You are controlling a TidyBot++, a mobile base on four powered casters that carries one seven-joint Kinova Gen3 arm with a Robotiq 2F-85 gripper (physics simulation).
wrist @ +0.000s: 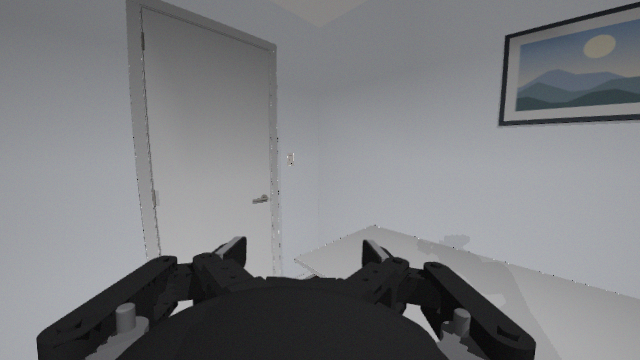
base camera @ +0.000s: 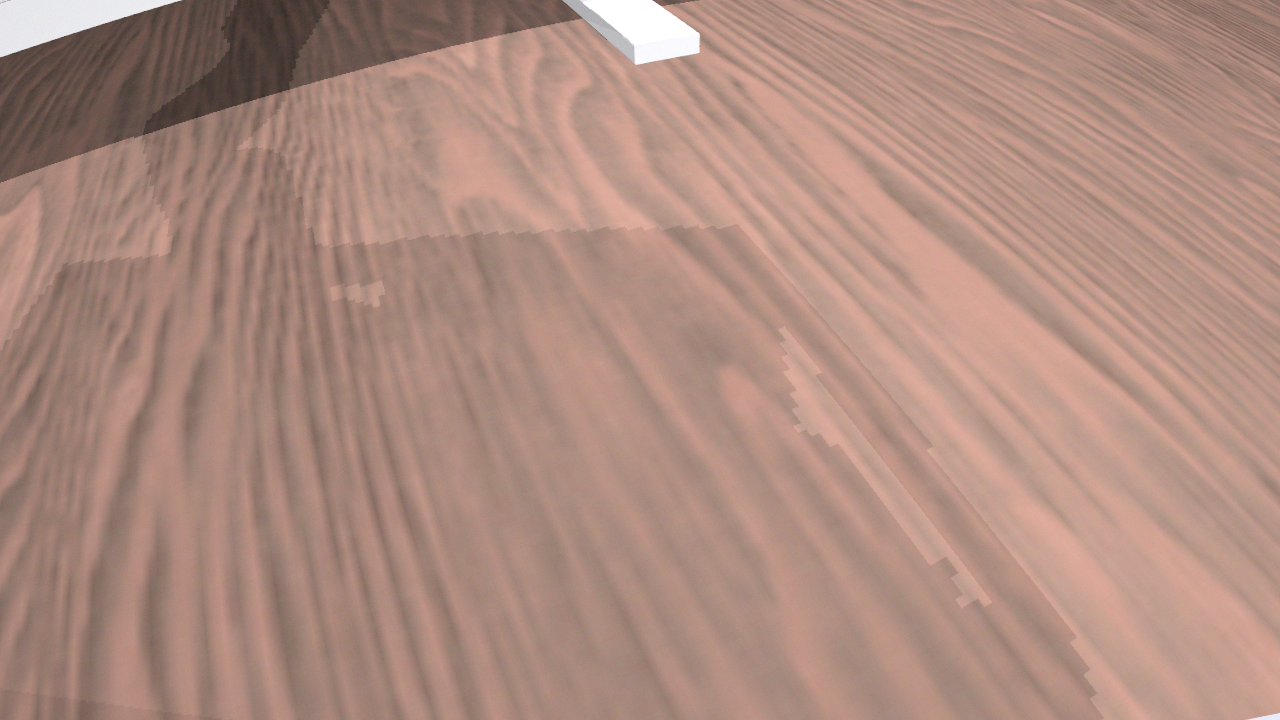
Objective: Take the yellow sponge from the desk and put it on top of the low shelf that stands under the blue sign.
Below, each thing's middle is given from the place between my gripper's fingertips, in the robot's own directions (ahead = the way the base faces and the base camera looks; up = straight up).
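Scene:
Framed mountain picture (wrist: 570,71): far to the left of my hand, far above it and far ahead of it.

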